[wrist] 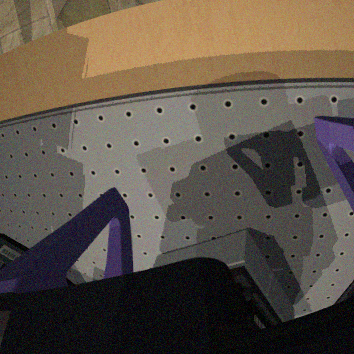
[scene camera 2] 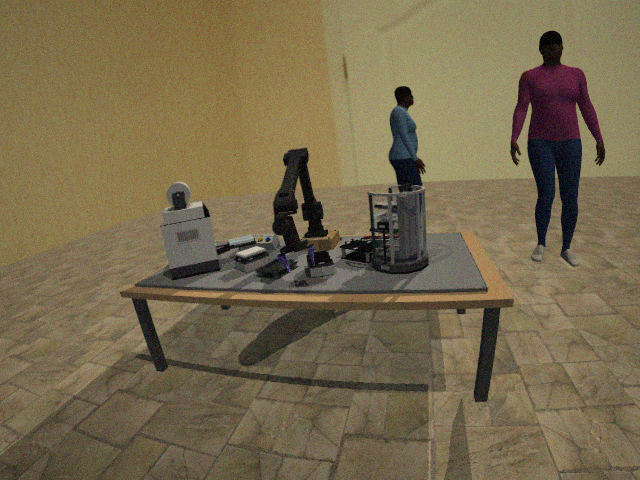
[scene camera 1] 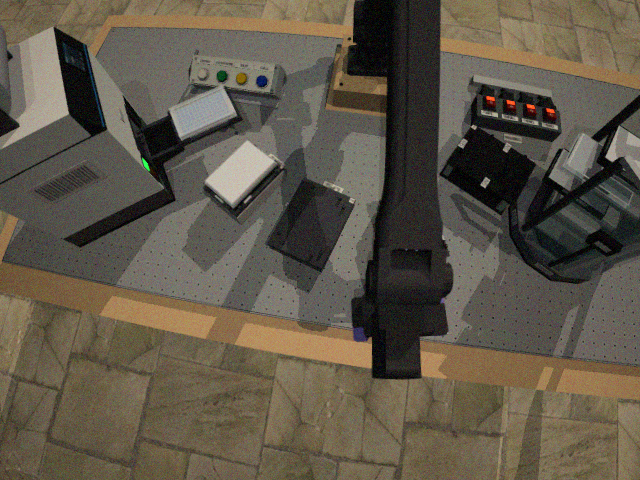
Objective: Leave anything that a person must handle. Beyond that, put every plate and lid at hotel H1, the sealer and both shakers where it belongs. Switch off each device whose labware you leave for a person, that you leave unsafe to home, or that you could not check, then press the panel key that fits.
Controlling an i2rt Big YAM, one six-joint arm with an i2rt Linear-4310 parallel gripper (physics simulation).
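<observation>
My gripper (scene camera 1: 400, 325) is open and there is nothing in it; I find the gripper (wrist: 216, 163) from the wrist as well. Here, too, is a plate hotel (scene camera 1: 574, 238), and scene camera 2 gives me another sight of the hotel (scene camera 2: 398, 219).
</observation>
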